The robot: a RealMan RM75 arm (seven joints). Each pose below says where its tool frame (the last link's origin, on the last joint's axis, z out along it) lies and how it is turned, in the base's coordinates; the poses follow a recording.
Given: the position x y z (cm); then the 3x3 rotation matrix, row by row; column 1 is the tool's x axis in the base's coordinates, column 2 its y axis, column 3 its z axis. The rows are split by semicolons.
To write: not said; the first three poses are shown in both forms.
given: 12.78 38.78 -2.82; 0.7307 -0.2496 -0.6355; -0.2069 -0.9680 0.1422; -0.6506 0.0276 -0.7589
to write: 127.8 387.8 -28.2; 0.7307 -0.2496 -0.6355; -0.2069 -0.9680 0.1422; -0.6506 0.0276 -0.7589
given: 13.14 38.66 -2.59; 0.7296 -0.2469 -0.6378; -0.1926 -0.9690 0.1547; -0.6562 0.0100 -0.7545
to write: 131.4 386.6 -25.9; 0.7296 -0.2469 -0.6378; -0.1926 -0.9690 0.1547; -0.6562 0.0100 -0.7545
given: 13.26 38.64 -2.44; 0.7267 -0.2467 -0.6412; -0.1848 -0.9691 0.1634; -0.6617 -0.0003 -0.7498
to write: 132.6 386.4 -24.4; 0.7267 -0.2467 -0.6412; -0.1848 -0.9691 0.1634; -0.6617 -0.0003 -0.7498
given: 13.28 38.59 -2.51; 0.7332 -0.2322 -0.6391; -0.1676 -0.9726 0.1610; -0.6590 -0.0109 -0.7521
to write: 132.8 385.9 -25.1; 0.7332 -0.2322 -0.6391; -0.1676 -0.9726 0.1610; -0.6590 -0.0109 -0.7521
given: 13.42 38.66 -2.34; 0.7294 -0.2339 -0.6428; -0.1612 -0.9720 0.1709; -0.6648 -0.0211 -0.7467
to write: 134.2 386.6 -23.4; 0.7294 -0.2339 -0.6428; -0.1612 -0.9720 0.1709; -0.6648 -0.0211 -0.7467
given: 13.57 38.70 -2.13; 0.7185 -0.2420 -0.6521; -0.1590 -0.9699 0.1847; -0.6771 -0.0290 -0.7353
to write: 135.7 387.0 -21.3; 0.7185 -0.2420 -0.6521; -0.1590 -0.9699 0.1847; -0.6771 -0.0290 -0.7353
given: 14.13 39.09 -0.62; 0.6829 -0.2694 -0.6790; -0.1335 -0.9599 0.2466; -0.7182 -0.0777 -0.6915
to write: 141.3 390.9 -6.2; 0.6829 -0.2694 -0.6790; -0.1335 -0.9599 0.2466; -0.7182 -0.0777 -0.6915
